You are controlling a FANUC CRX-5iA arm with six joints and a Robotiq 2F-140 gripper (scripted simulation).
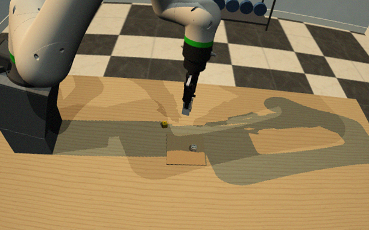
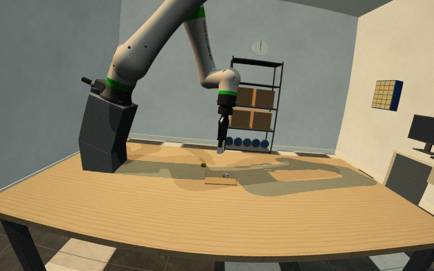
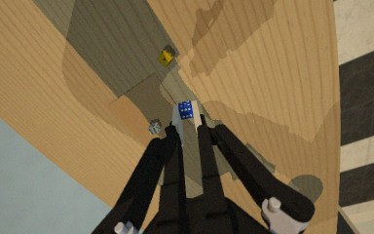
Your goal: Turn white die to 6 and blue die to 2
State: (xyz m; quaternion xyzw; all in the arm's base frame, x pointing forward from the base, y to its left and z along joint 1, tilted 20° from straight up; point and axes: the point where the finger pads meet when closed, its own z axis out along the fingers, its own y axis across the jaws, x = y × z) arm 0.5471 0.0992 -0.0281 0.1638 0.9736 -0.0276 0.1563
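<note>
Right now the blue die is 30 mm below my hand and 10 mm behind it. Round my hand: white die: 120 mm to the right, 100 mm below, 30 mm ahead; tan mat: 120 mm to the right, 110 mm below; yellow die: 110 mm below, 80 mm behind, 10 mm to the right.
</note>
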